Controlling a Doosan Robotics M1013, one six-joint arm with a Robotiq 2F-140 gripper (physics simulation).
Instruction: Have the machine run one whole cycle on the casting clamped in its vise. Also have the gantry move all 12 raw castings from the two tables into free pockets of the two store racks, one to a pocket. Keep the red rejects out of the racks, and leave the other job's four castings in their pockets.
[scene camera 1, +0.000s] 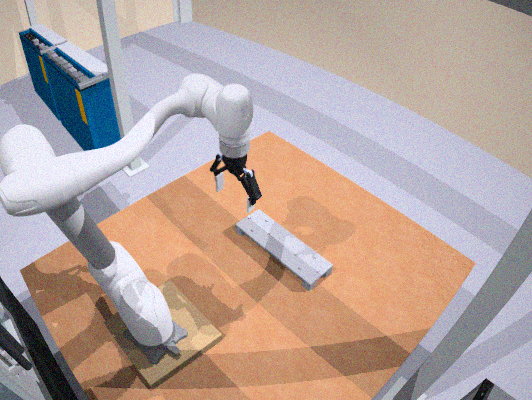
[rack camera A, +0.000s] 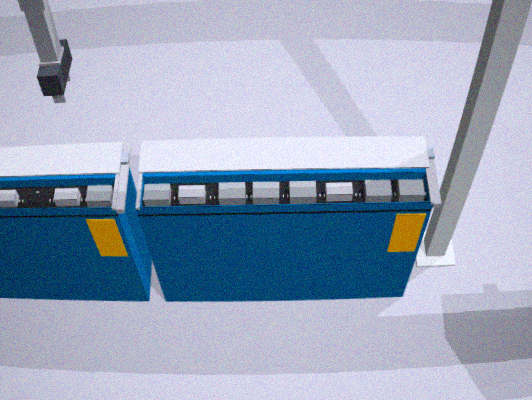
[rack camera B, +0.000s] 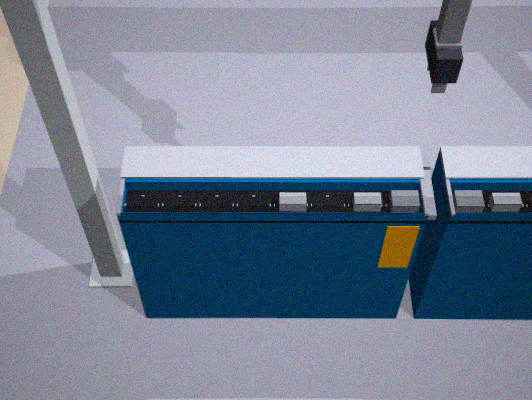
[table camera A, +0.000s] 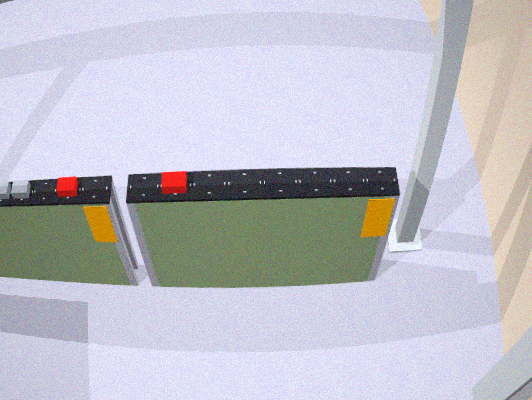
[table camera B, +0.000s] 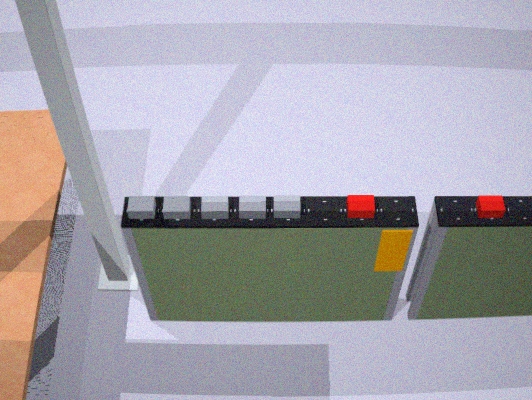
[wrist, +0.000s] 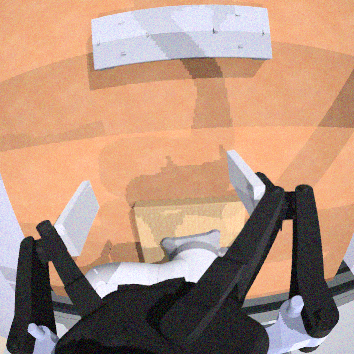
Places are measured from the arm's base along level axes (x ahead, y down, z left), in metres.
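Where they show: gripper, fingertip midpoint: (scene camera 1: 234, 199) (wrist: 158, 180); arm's base at its link origin: (scene camera 1: 155, 334) (wrist: 194, 254).
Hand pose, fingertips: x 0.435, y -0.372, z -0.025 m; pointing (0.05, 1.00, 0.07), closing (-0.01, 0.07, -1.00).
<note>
Each offset is from my fingertips to the top centre of the thing. Level surfaces: height alone.
The arm's gripper (scene camera 1: 234, 194) (wrist: 161, 200) is open and empty above the orange floor area. One blue store rack (rack camera A: 280, 255) has grey castings in all its pockets, among them one (rack camera A: 265, 192). The other blue rack (rack camera B: 270, 270) holds three grey castings (rack camera B: 292, 201) (rack camera B: 367, 201) (rack camera B: 405, 200); its other five pockets are free. One table (table camera B: 265, 275) bears several grey castings, among them one @[dx +0.020, dy +0.312, dz -1.414 m] (table camera B: 214, 206), and a red reject @[dx -0.053, dy +0.312, dz -1.962 m] (table camera B: 361, 206) (table camera A: 67, 186). The other table (table camera A: 260, 245) bears a red reject (table camera A: 174, 182) (table camera B: 490, 206). The vise and its casting do not show.
The gantry's dark head (rack camera A: 52, 80) (rack camera B: 445, 65) hangs behind the racks; whether it holds anything is unclear. A low grey bench @[dy +0.362 m] (scene camera 1: 283, 250) (wrist: 180, 37) stands by the gripper. Upright posts (rack camera A: 470, 125) (rack camera B: 62, 135) (table camera A: 437, 120) (table camera B: 75, 135) stand at the outer ends of racks and tables.
</note>
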